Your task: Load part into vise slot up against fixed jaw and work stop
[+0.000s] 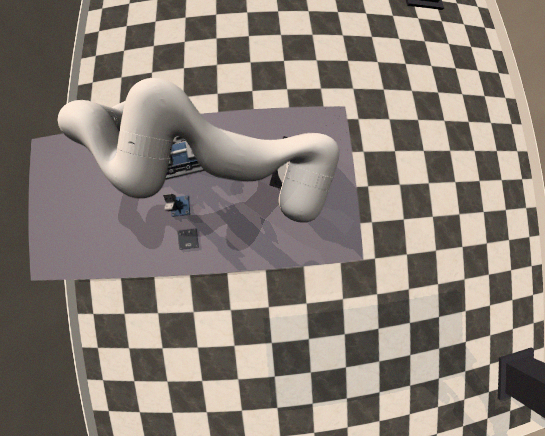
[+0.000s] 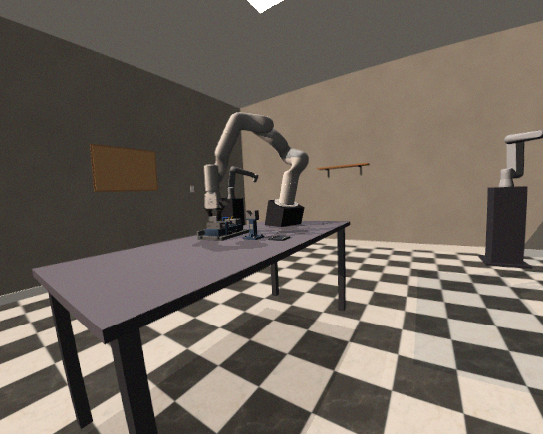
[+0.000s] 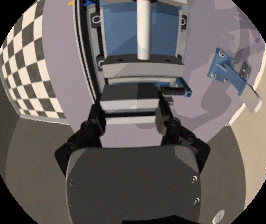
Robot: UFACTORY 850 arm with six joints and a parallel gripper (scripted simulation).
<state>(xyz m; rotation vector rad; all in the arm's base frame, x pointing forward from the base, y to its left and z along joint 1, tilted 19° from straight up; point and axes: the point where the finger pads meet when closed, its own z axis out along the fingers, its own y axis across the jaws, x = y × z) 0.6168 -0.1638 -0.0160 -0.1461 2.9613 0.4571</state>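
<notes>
Right now the part is right at my hand. Round my hand: vise (7 cm behind, 1 cm to the left, 9 cm below); then air cylinder rod (9 cm behind, 1 cm to the left, 5 cm below).
</notes>
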